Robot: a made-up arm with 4 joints. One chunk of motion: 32 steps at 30 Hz.
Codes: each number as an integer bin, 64 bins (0 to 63) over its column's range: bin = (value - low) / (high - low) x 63, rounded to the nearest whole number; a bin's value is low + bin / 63 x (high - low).
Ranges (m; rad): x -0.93..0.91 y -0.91..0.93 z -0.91..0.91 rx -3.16..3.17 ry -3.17..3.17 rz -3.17..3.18
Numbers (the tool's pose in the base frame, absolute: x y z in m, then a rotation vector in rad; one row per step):
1: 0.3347 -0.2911 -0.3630 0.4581 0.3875 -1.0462
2: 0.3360 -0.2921 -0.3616 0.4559 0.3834 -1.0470
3: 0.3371 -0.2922 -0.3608 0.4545 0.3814 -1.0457
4: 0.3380 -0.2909 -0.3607 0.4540 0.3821 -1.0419
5: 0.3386 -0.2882 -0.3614 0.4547 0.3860 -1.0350
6: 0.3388 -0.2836 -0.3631 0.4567 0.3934 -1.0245
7: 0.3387 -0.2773 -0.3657 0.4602 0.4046 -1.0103
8: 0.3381 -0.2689 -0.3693 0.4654 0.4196 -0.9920
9: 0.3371 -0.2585 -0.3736 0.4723 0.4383 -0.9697
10: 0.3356 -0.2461 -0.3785 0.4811 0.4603 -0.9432
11: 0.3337 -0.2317 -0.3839 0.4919 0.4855 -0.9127
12: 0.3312 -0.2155 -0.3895 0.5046 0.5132 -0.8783
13: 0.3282 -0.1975 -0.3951 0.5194 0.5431 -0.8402
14: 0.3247 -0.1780 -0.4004 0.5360 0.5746 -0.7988
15: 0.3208 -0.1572 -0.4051 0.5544 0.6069 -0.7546
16: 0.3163 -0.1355 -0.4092 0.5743 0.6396 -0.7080
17: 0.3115 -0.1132 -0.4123 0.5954 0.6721 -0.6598
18: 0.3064 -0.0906 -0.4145 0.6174 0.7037 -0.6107
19: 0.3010 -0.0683 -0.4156 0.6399 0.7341 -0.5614
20: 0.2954 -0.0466 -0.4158 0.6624 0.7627 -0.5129
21: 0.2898 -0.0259 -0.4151 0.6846 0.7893 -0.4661
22: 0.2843 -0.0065 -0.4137 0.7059 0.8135 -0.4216
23: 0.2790 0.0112 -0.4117 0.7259 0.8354 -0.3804
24: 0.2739 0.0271 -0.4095 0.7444 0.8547 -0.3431
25: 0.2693 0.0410 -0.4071 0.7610 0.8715 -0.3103
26: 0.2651 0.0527 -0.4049 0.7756 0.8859 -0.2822
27: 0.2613 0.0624 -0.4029 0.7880 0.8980 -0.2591
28: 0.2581 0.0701 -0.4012 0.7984 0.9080 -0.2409
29: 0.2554 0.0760 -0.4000 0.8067 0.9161 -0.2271
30: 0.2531 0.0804 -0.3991 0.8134 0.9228 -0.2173
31: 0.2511 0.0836 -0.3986 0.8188 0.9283 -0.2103
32: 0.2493 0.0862 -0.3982 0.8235 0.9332 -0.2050
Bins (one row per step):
1: 43 21 19 36 35 21
2: 43 21 19 36 35 21
3: 43 21 19 36 35 21
4: 43 21 19 36 35 21
5: 43 21 19 36 35 21
6: 43 21 19 36 35 21
7: 43 22 19 36 36 21
8: 43 22 19 36 36 22
9: 43 22 19 36 36 22
10: 43 23 18 36 36 22
11: 43 23 18 36 36 22
12: 43 24 18 36 37 23
13: 43 24 18 37 37 23
14: 43 25 18 37 37 24
15: 43 26 17 37 38 24
16: 43 27 17 37 38 24
17: 43 27 17 37 38 25
18: 42 28 17 38 38 25
19: 42 29 17 38 39 26
20: 42 30 17 38 39 26
21: 42 30 17 38 39 27
22: 42 31 17 38 40 27
23: 41 32 17 39 40 28
24: 41 32 17 39 40 28
25: 41 33 17 39 40 28
26: 41 33 17 39 40 29
27: 41 33 18 39 40 29
28: 41 34 18 39 41 29
29: 41 34 18 39 41 29
30: 41 34 18 40 41 29
31: 40 34 18 40 41 29
32: 40 34 18 40 41 29

